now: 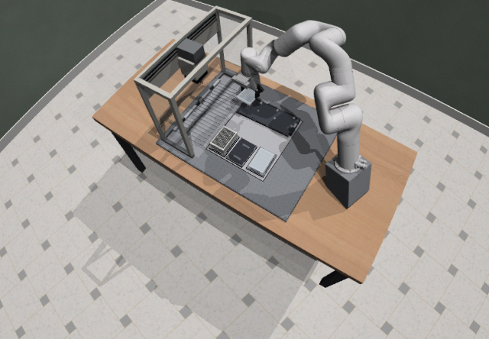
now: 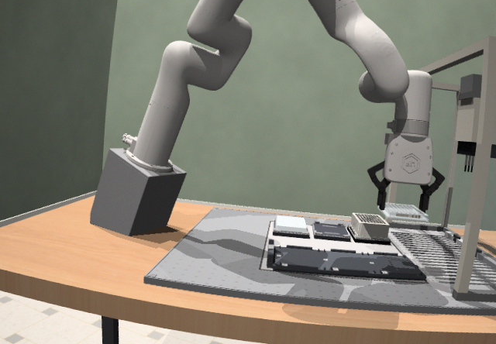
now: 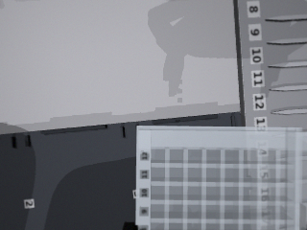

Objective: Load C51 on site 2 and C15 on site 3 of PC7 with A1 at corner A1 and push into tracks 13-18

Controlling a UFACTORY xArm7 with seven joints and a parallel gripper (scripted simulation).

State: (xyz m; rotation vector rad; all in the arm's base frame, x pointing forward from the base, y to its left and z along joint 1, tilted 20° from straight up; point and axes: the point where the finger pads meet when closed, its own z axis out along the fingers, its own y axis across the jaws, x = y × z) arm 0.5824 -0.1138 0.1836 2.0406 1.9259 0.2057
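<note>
Now: the dark plate carrier PC7 11 cm behind my hand and 12 cm below it. Round my hand: nest s3: 26 cm to the left, 13 cm below; deep-well block C51: 26 cm to the left, 11 cm below; 96-well plate C15: 1 cm below.
</note>
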